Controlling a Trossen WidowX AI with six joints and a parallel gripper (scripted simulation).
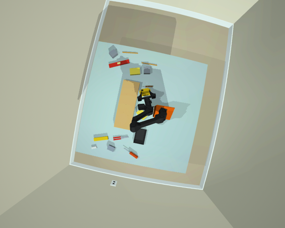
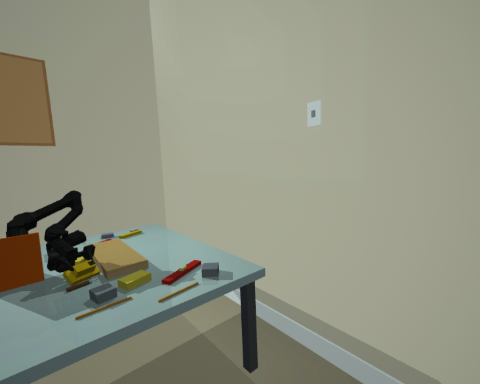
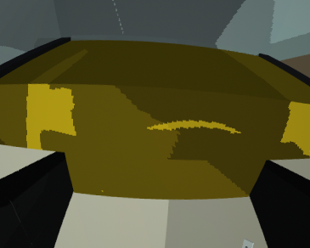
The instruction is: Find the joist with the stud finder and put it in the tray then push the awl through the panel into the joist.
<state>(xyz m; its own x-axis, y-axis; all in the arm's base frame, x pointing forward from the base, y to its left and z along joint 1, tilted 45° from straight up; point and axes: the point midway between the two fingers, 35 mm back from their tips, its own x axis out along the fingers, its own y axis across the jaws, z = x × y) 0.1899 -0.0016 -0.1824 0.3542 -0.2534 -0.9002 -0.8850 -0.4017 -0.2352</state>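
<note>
The yellow stud finder is 1 cm to the left of my gripper tip, 1 cm below it and 1 cm ahead of it. The rest, counted from my gripper tip: awl (6 cm to the right, 5 cm below); red level (36 cm ahead, 22 cm to the right, 5 cm below); dark tray (48 cm to the left, 8 cm behind, 5 cm below).
</note>
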